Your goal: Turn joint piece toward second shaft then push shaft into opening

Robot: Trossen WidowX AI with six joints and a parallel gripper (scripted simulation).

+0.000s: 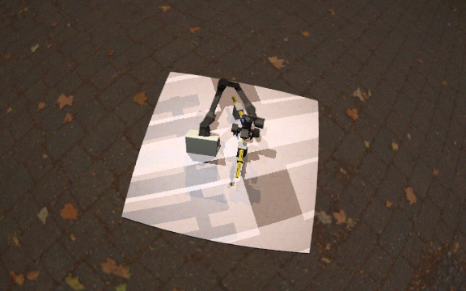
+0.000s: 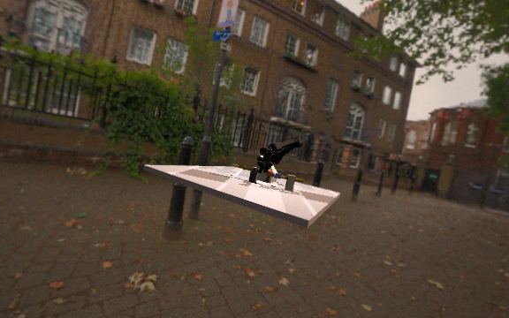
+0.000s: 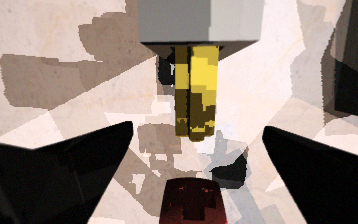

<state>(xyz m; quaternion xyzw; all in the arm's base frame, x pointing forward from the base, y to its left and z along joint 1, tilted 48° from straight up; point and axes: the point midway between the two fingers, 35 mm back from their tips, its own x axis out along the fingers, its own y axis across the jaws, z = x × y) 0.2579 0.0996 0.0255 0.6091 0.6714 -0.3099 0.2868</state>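
Now: gripper tip 70 mm to the right of the red square joint piece and 10 mm below it.
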